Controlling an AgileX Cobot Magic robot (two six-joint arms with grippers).
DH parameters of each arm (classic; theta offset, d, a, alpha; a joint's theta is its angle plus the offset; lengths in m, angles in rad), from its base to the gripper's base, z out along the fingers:
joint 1: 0 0.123 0 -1.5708
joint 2: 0.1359 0 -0.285 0
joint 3: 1.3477 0 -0.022 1.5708
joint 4: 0 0.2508 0 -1.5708
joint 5: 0 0 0.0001 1.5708
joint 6: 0 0.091 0 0
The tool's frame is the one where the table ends.
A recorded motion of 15 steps. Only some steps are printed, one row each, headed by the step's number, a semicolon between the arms.
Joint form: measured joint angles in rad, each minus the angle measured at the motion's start. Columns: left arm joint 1, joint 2, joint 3, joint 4, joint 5, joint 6; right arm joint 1, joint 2, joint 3, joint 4, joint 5, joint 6.
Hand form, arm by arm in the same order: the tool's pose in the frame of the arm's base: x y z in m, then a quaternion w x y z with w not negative. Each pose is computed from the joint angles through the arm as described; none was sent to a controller.
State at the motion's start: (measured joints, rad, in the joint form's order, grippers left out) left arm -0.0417 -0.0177 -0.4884 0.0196 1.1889 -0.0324; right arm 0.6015 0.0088 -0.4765 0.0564 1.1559 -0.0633
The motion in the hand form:
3: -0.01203 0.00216 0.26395 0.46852 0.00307 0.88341 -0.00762; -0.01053 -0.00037 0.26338 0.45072 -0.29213 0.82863 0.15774
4: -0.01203 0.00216 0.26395 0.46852 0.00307 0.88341 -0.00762; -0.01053 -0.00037 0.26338 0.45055 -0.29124 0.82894 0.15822
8: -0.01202 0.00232 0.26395 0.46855 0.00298 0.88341 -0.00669; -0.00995 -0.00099 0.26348 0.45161 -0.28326 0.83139 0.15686
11: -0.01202 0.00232 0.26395 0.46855 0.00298 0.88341 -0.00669; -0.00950 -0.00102 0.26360 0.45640 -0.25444 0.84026 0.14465
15: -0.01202 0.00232 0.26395 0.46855 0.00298 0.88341 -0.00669; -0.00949 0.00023 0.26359 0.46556 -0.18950 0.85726 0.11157
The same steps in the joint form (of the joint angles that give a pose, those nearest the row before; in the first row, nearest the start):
3: 0.0000 0.0000 0.0000 0.0000 0.0000 0.0000; 0.0000 -0.0238 0.0000 0.0115 0.0000 -0.0067
4: 0.0000 0.0000 0.0000 0.0000 0.0000 0.0000; 0.0000 -0.0238 0.0000 0.0115 0.0000 -0.0046
8: -0.0001 0.0000 0.0000 0.0019 0.0000 0.0000; -0.0016 -0.0238 0.0000 0.0013 -0.0018 0.0117
11: -0.0001 0.0000 0.0000 0.0019 0.0000 0.0000; -0.0538 -0.0238 0.0000 -0.0074 -0.0039 0.0274
15: -0.0001 0.0000 0.0000 0.0019 0.0000 0.0000; -0.2000 -0.0238 0.0000 -0.0092 -0.0038 0.0340

